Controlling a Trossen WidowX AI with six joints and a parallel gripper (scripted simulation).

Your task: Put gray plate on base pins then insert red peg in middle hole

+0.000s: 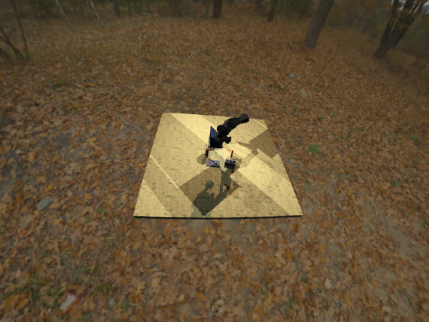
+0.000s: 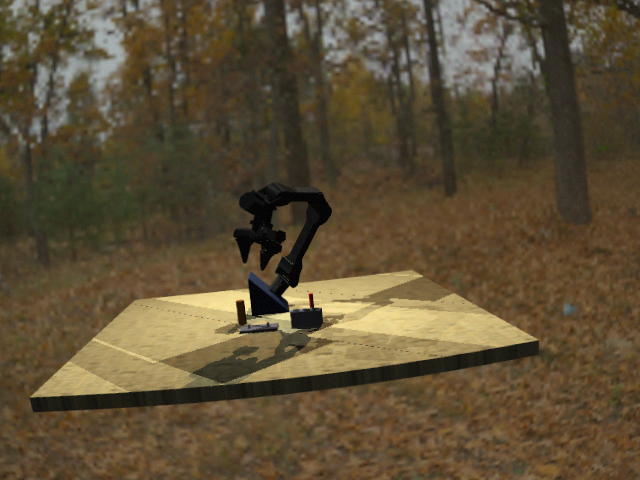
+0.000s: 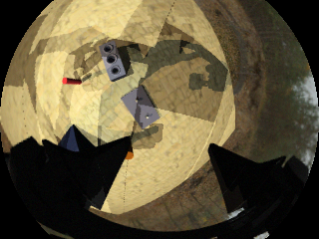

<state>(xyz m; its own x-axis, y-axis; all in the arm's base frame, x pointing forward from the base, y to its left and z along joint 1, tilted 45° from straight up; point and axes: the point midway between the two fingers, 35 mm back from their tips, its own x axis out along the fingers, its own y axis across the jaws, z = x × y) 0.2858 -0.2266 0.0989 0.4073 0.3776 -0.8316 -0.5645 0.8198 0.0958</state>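
Now: the gray plate 170 mm below my gripper tip, 150 mm to the left of it and 30 mm ahead of it. From my gripper tip the other things lie so: red peg (190 mm to the left, 160 mm below, 70 mm behind); orange cylinder (160 mm below, 110 mm behind, 50 mm to the right).
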